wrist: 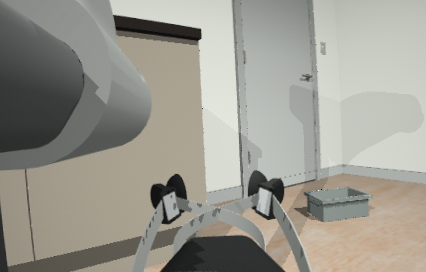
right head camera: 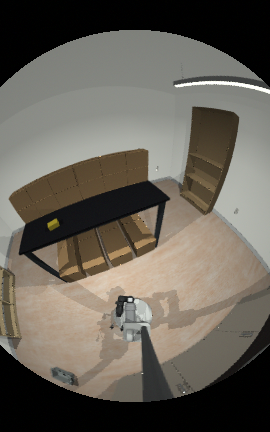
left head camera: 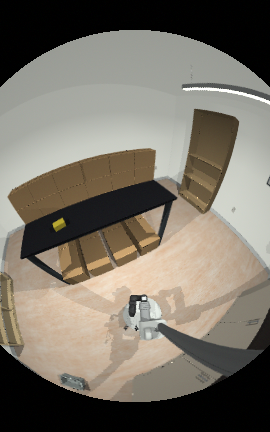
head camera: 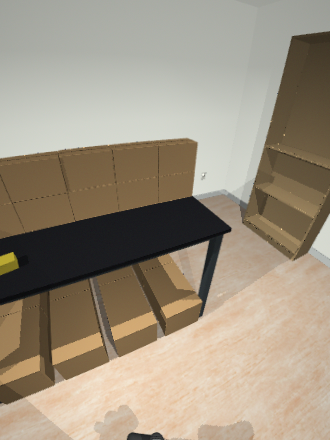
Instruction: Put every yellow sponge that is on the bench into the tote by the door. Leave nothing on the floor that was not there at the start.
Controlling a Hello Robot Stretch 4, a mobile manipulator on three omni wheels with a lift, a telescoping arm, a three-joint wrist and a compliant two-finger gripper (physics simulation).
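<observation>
A yellow sponge [head camera: 8,264] [left head camera: 59,224] [right head camera: 53,224] lies on the black bench [head camera: 140,230] [left head camera: 115,207] [right head camera: 110,204], toward its left end; the head camera view cuts it off at the left edge. The grey tote [left head camera: 73,382] [right head camera: 64,376] [wrist: 339,210] stands on the floor near the grey door [wrist: 280,115]; its inside bottom is hidden in the wrist view. My gripper [wrist: 217,187] [left head camera: 131,328] is open, its fingertips wide apart with no object between them. It is away from the bench and faces the door side, with the tote to the right in the wrist view.
Brown boxes [head camera: 127,320] [left head camera: 117,246] stand under the bench, and a row of stacked boxes [head camera: 90,185] [right head camera: 87,175] stands behind it. A tall brown shelf unit [head camera: 283,95] [left head camera: 229,160] is at the right. A beige cabinet [wrist: 160,125] with a dark top stands left of the door.
</observation>
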